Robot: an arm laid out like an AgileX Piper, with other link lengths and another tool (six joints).
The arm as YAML. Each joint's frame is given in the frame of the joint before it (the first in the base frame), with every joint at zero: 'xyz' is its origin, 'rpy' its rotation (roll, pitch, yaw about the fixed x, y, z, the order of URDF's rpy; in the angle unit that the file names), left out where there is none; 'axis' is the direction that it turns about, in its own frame. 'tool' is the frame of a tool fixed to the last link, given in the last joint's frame.
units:
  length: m
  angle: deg
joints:
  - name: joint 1
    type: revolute
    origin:
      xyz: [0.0, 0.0, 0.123]
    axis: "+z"
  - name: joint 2
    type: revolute
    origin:
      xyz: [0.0, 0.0, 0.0]
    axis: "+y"
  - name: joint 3
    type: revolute
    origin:
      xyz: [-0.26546, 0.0, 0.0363]
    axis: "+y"
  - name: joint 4
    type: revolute
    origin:
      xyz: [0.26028, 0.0, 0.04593]
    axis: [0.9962, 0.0, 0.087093]
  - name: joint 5
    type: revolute
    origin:
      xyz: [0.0, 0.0, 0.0]
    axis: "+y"
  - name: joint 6
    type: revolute
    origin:
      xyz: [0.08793, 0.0, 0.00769]
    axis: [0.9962, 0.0, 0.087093]
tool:
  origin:
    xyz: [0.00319, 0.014, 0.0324]
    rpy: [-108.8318, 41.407, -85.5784]
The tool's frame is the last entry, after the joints.
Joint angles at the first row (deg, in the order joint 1, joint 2, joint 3, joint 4, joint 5, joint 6):
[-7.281 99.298 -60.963 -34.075 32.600 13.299]
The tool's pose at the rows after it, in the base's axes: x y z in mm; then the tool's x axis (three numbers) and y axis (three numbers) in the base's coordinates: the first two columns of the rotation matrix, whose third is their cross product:
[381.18 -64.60 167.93 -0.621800 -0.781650 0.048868 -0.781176 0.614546 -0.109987]
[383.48 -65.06 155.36 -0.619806 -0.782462 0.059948 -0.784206 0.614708 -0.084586]
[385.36 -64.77 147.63 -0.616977 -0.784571 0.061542 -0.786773 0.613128 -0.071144]
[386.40 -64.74 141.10 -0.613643 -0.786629 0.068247 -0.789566 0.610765 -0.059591]
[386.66 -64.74 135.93 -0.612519 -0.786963 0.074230 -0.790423 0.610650 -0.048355]
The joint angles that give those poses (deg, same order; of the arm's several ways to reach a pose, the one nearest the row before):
[-8.652 101.954 -61.631 -34.156 32.113 13.100]
[-8.720 103.981 -61.794 -34.083 31.775 13.103]
[-8.721 105.293 -61.936 -33.938 31.227 13.100]
[-8.721 106.346 -62.024 -34.061 30.987 13.102]
[-8.721 107.108 -62.026 -34.060 30.949 13.100]

